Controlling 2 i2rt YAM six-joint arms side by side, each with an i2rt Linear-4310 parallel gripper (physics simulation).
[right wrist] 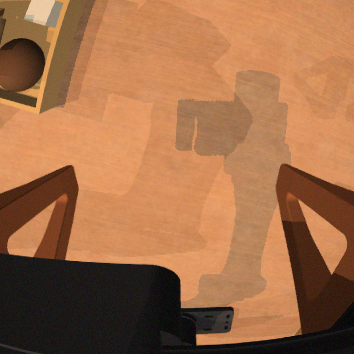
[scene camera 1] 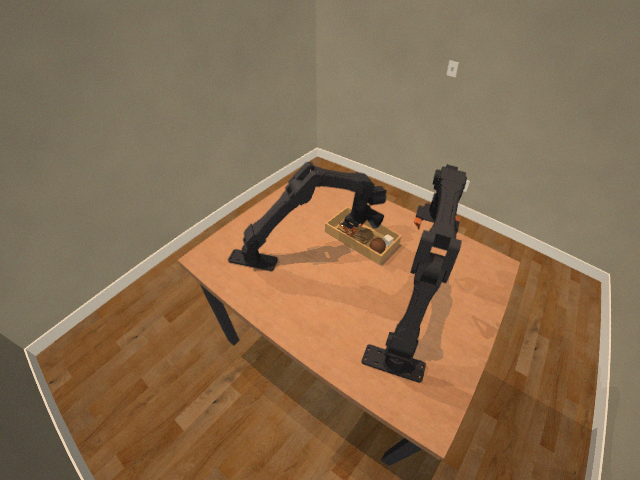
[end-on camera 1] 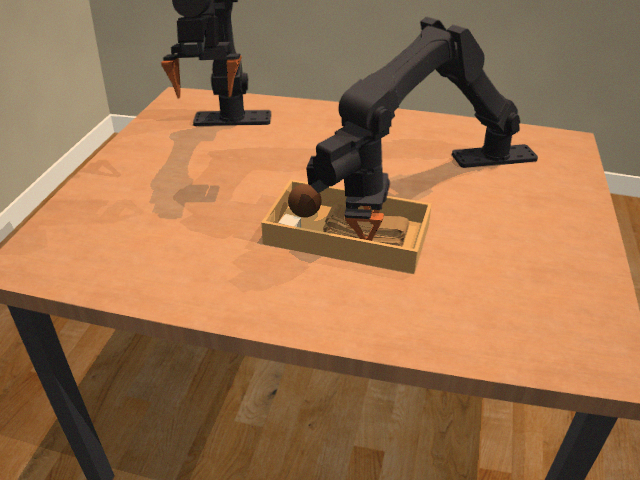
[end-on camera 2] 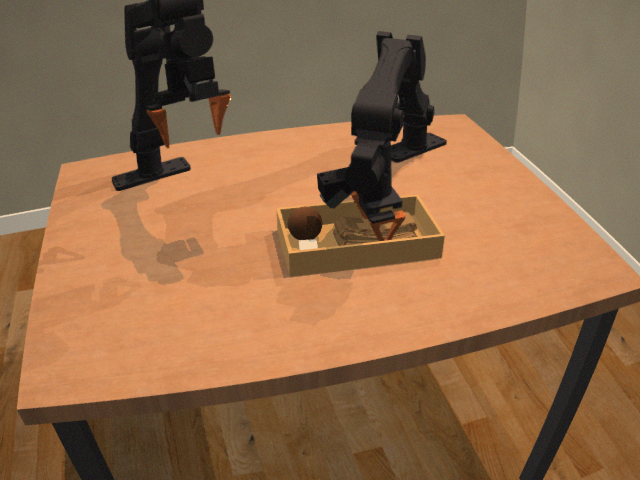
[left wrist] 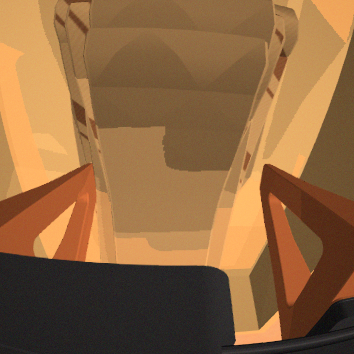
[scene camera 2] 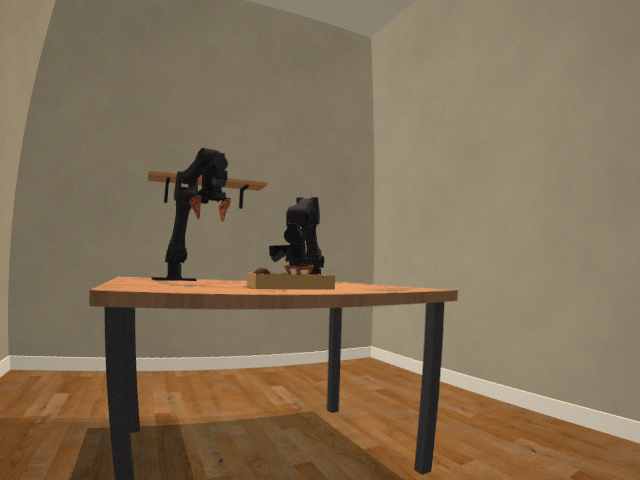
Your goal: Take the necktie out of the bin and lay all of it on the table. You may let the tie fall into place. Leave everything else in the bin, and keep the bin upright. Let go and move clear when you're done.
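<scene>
The folded tan necktie with brown stripes on its edges (left wrist: 150,65) (end-on camera 1: 337,225) (end-on camera 2: 348,231) lies in the upright bin (end-on camera 1: 336,252) (end-on camera 2: 361,258) (scene camera 1: 356,247). My left gripper (left wrist: 178,174) points down into the bin. It is open, with one finger on each side of the tie's folded stack in the left wrist view. In end-on camera 1, part of the tie is hidden behind a finger. My right gripper (right wrist: 176,175) (end-on camera 1: 204,96) (end-on camera 2: 192,140) is open and empty, high above the table and away from the bin.
A brown ball (end-on camera 1: 304,200) (end-on camera 2: 305,223) (right wrist: 20,65) and a small white block (end-on camera 1: 290,221) (end-on camera 2: 308,244) (right wrist: 44,11) are in the bin, at its left end in both end-on views. The bin's walls stand around the left fingers.
</scene>
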